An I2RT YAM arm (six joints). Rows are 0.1 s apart.
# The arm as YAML. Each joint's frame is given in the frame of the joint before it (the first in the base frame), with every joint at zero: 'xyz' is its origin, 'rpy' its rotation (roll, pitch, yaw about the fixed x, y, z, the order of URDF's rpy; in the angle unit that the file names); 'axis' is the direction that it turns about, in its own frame. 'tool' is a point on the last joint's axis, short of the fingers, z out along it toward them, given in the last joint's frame.
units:
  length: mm
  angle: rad
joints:
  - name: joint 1
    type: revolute
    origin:
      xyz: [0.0, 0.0, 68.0]
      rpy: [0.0, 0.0, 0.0]
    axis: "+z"
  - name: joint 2
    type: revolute
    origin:
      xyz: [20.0, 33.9, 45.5]
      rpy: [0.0, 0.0, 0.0]
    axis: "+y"
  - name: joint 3
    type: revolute
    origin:
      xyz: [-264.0, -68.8, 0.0]
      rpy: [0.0, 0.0, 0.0]
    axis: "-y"
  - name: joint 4
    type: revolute
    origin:
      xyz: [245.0, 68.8, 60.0]
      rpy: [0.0, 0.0, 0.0]
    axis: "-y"
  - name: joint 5
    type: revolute
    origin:
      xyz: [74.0, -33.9, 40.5]
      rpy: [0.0, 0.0, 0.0]
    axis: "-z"
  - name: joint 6
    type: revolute
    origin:
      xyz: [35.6, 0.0, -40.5]
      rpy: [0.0, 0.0, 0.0]
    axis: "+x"
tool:
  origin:
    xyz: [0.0, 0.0, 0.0]
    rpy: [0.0, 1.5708, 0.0]
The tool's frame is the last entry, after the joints.
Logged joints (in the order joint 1, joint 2, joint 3, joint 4, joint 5, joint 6), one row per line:
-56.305 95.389 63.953 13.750 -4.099 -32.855
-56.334 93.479 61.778 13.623 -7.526 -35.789
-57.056 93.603 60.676 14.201 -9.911 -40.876
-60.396 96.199 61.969 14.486 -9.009 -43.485
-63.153 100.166 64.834 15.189 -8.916 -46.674
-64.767 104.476 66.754 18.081 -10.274 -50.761
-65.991 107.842 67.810 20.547 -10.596 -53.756
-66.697 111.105 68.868 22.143 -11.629 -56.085
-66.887 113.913 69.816 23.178 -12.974 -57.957
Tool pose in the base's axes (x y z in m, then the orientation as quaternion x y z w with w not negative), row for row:
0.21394 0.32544 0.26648 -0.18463 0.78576 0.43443 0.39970
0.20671 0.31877 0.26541 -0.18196 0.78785 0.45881 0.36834
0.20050 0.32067 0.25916 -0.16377 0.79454 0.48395 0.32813
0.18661 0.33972 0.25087 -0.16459 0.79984 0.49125 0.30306
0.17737 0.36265 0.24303 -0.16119 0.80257 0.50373 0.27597
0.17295 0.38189 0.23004 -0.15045 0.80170 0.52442 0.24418
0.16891 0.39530 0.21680 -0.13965 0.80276 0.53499 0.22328
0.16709 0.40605 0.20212 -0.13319 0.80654 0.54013 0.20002
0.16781 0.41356 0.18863 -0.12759 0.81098 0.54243 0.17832
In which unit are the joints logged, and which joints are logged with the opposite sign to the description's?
The joints are logged in degrees. Opposite sign: joint 1, joint 6.
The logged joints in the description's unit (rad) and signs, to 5 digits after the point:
0.98271 1.66485 1.11619 0.23998 -0.07154 0.57343
0.98321 1.63152 1.07823 0.23777 -0.13135 0.62464
0.99582 1.63368 1.05900 0.24785 -0.17298 0.71342
1.05411 1.67899 1.08156 0.25283 -0.15724 0.75896
1.10223 1.74823 1.13157 0.26510 -0.15561 0.81461
1.13040 1.82345 1.16508 0.31557 -0.17932 0.88595
1.15176 1.88220 1.18351 0.35861 -0.18494 0.93822
1.16408 1.93915 1.20197 0.38647 -0.20296 0.97887
1.16740 1.98816 1.21852 0.40453 -0.22644 1.01154

